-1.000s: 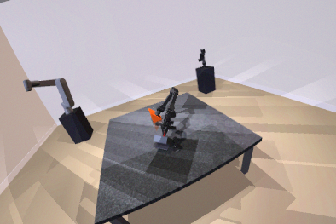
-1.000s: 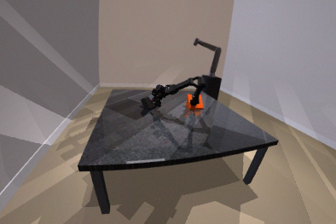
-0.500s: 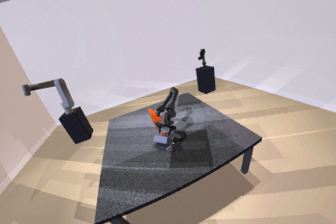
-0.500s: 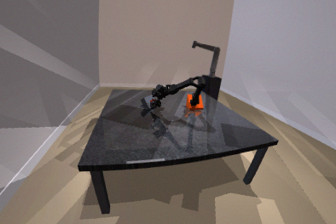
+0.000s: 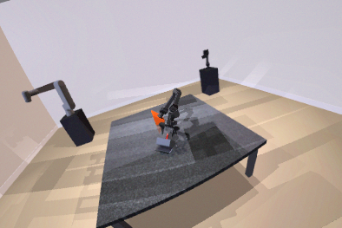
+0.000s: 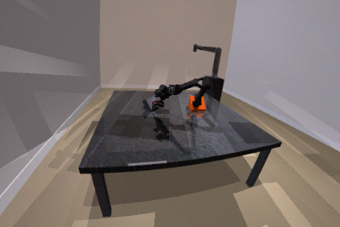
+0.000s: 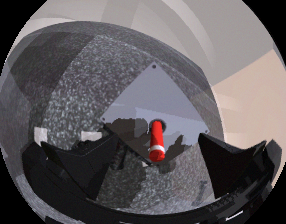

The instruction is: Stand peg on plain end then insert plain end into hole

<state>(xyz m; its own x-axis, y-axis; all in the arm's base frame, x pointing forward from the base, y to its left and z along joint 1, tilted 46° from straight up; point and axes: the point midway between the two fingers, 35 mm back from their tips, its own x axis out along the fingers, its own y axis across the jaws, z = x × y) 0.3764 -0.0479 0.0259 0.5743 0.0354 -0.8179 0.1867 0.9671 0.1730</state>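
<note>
Now: gripper tip 10 mm above the red peg. From my gripper tip the other things lie so: sloped panel (30 mm ahead, 40 mm to the right, 40 mm below).
</note>
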